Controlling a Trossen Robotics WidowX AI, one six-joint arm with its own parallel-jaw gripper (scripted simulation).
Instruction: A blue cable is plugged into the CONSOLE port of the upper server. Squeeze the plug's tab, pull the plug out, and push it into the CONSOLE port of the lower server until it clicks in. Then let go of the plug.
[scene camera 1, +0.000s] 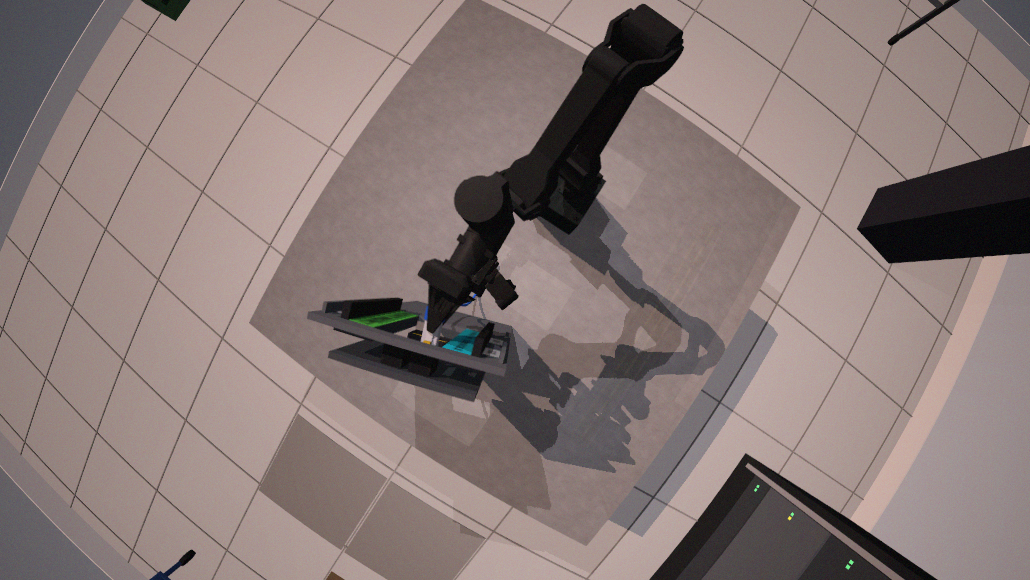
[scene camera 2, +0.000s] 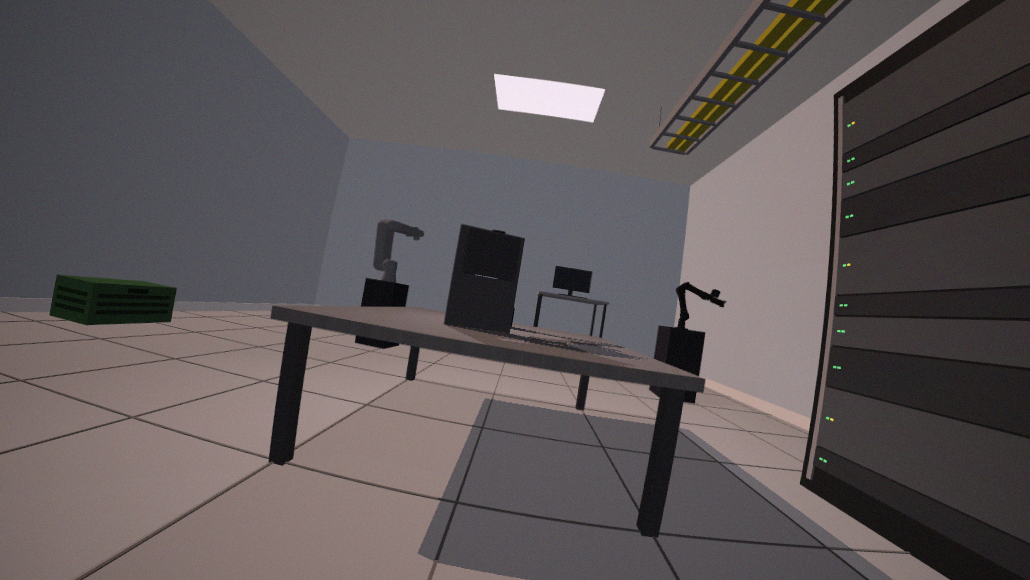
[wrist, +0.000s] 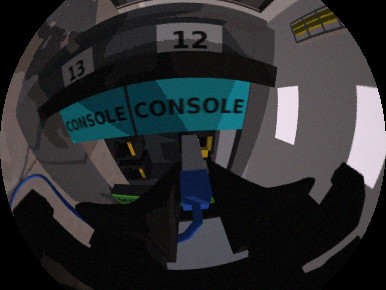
Labels:
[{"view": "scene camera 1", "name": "my gripper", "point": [432, 330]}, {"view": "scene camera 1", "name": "rack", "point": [483, 345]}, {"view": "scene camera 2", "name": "rack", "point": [477, 302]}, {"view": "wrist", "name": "my gripper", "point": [193, 165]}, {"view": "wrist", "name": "blue plug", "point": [194, 180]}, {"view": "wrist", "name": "rack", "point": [132, 75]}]

